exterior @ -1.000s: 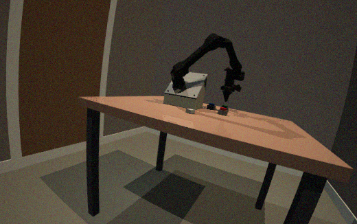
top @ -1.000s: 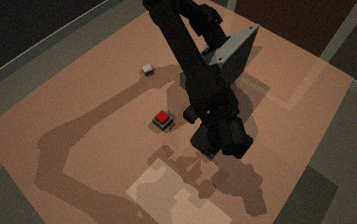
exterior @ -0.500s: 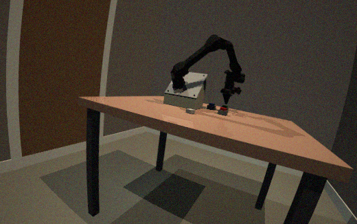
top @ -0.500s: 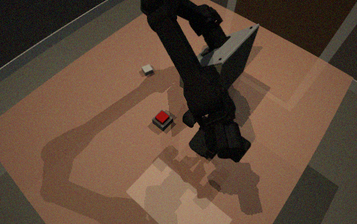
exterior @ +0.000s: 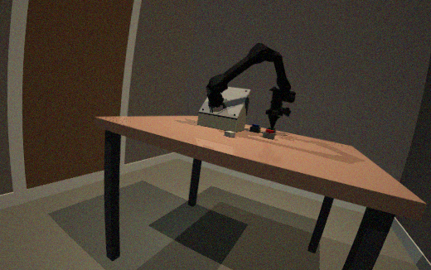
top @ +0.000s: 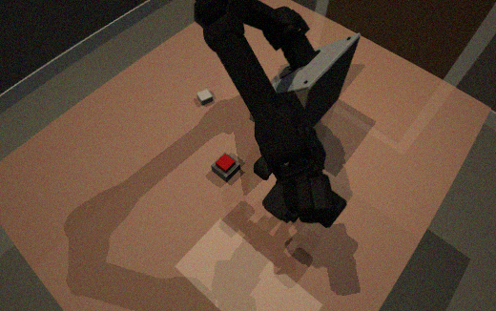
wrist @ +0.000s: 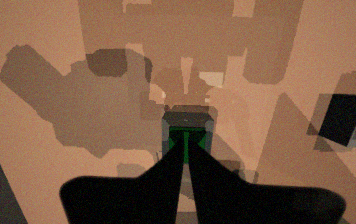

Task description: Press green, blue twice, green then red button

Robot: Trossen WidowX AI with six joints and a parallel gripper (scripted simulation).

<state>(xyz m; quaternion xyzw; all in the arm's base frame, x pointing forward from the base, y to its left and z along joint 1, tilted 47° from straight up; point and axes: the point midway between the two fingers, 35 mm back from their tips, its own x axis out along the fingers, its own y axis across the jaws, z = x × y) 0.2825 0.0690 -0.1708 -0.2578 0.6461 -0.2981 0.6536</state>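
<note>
My gripper tip is now 10 mm above the green button. Round my gripper tip: small white block 360 mm to the right, 120 mm behind, 20 mm below; then red button 180 mm to the right, 10 mm ahead; then blue button 90 mm behind, 40 mm to the right.
</note>
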